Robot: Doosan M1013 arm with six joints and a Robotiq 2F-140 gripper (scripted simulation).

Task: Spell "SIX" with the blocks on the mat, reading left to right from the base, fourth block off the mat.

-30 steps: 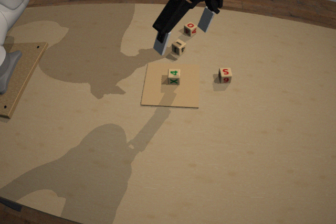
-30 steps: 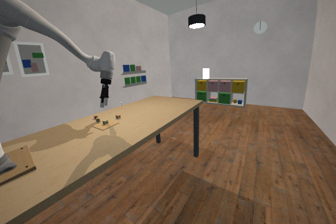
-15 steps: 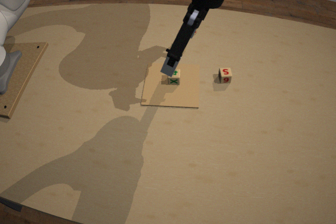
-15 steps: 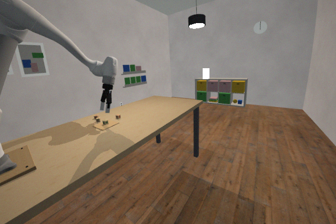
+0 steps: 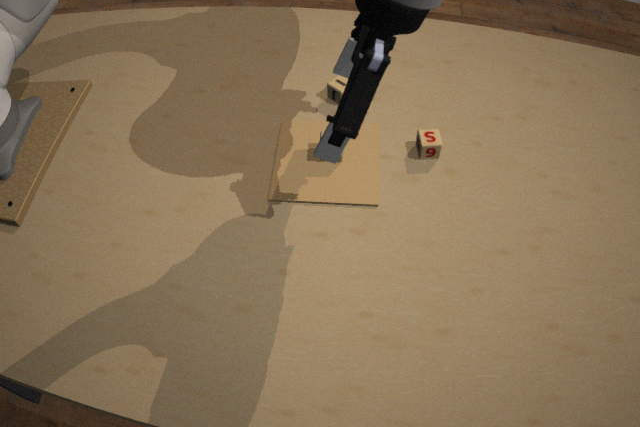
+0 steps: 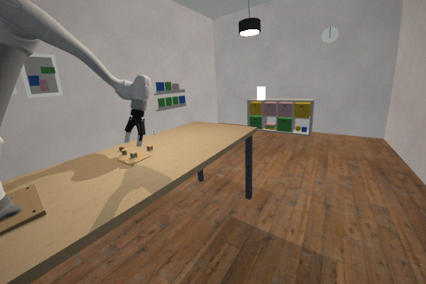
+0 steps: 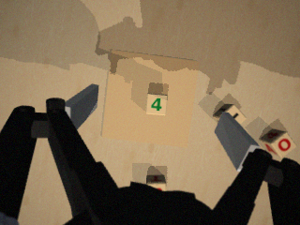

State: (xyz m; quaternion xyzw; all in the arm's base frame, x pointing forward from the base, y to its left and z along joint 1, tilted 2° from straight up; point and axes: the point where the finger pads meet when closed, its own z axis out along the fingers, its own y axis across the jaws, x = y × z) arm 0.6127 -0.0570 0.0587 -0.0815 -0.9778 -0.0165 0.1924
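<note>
Right now the letter block is 1 cm behind my hand and 7 cm below it. The rest, counted from my hand: tan mat (1 cm behind, 1 cm to the right, 9 cm below); I block (1 cm ahead, 11 cm to the left, 8 cm below); S block (13 cm ahead, 1 cm to the left, 8 cm below).
</note>
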